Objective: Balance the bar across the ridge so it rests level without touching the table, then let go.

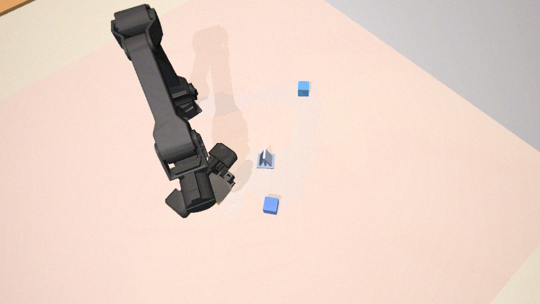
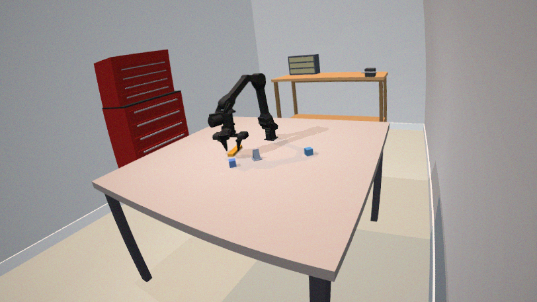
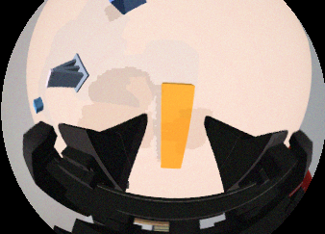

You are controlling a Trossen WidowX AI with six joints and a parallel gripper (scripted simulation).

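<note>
The bar is 3 cm behind my gripper tip, 1 cm to the right of it and 1 cm below it.
</note>
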